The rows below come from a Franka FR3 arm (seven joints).
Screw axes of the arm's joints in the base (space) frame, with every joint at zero. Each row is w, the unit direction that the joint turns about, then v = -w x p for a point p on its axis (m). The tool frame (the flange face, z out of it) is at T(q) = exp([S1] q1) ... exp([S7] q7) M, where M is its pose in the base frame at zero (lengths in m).
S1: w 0 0 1 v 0 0 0
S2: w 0 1 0 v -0.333 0 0
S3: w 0 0 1 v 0 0 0
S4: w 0 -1 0 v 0.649 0 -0.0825
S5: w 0 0 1 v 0 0 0
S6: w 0 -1 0 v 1.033 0 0
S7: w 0 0 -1 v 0 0.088 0
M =
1 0 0 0.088
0 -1 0 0
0 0 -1 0.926
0 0 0 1
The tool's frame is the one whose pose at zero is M.
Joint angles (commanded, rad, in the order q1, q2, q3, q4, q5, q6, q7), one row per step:
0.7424 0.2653 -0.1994 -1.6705 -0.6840 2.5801 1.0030
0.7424 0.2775 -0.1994 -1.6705 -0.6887 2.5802 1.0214
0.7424 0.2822 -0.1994 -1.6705 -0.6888 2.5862 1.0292
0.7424 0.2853 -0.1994 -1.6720 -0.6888 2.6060 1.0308
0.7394 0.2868 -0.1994 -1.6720 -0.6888 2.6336 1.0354
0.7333 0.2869 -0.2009 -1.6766 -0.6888 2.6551 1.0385
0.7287 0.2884 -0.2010 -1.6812 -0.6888 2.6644 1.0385
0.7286 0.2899 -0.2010 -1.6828 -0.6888 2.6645 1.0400
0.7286 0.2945 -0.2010 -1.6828 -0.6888 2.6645 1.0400
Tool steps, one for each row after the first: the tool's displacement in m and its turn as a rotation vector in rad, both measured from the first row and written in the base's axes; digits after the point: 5 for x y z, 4 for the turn. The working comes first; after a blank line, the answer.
Tool pose at each row, in the base's axes (x y z in m, rotation vector in rad; the steps are taken from these numbers as rounded here):
0.57131 0.37468 0.52253 -2.8582 -0.0476 -1.2798
0.57293 0.37626 0.51425 -2.8653 -0.0314 -1.2709
0.57337 0.37738 0.51167 -2.8611 -0.0255 -1.2683
0.57306 0.37942 0.51078 -2.8444 -0.0354 -1.2720
0.57349 0.38032 0.51256 -2.8165 -0.0397 -1.2813
0.57523 0.37757 0.51234 -2.8005 -0.0373 -1.2862
0.57653 0.37549 0.50989 -2.7986 -0.0372 -1.2849
0.57665 0.37549 0.50805 -2.8012 -0.0359 -1.2818
0.57724 0.37603 0.50492 -2.8059 -0.0378 -1.2780

0.00162 0.00158 -0.00828 0.0017 0.0070 -0.0106
0.00206 0.00270 -0.01086 0.0077 0.0076 -0.0119
0.00175 0.00474 -0.01175 0.0177 0.0012 -0.0005
0.00218 0.00564 -0.00997 0.0363 -0.0113 0.0110
0.00392 0.00289 -0.01019 0.0485 -0.0183 0.0148
0.00522 0.00081 -0.01264 0.0506 -0.0180 0.0157
0.00534 0.00081 -0.01448 0.0499 -0.0155 0.0145
0.00593 0.00135 -0.01761 0.0469 -0.0120 0.0145

